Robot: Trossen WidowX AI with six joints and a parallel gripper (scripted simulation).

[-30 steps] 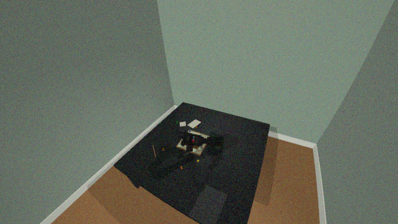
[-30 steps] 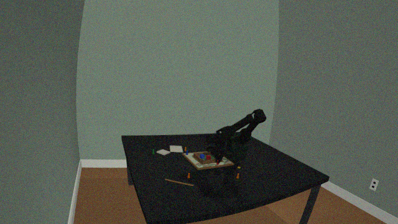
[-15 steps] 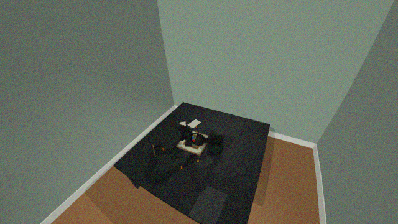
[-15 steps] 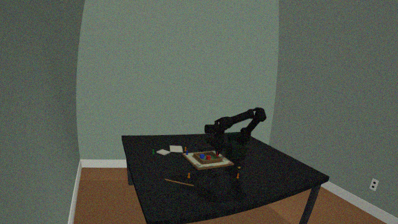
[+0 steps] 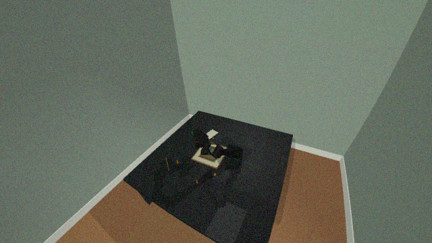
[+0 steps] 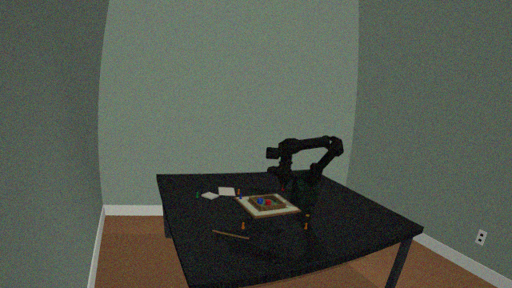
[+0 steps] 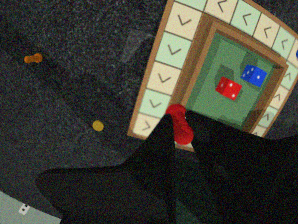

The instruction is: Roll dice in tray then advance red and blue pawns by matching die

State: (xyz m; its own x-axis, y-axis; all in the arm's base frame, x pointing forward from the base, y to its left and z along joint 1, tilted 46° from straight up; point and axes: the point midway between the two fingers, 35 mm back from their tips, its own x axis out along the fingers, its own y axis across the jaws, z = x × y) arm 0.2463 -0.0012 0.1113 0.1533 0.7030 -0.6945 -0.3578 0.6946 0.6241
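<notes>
The blue pawn is 12 cm ahead of my gripper tip, 24 cm to the right of it and 12 cm below it. From my gripper tip the other things lie so: red pawn 1 cm above; yellow piece 12 cm behind, 10 cm to the left, 14 cm below; green tray 1 cm ahead, 11 cm to the right, 14 cm below.
</notes>
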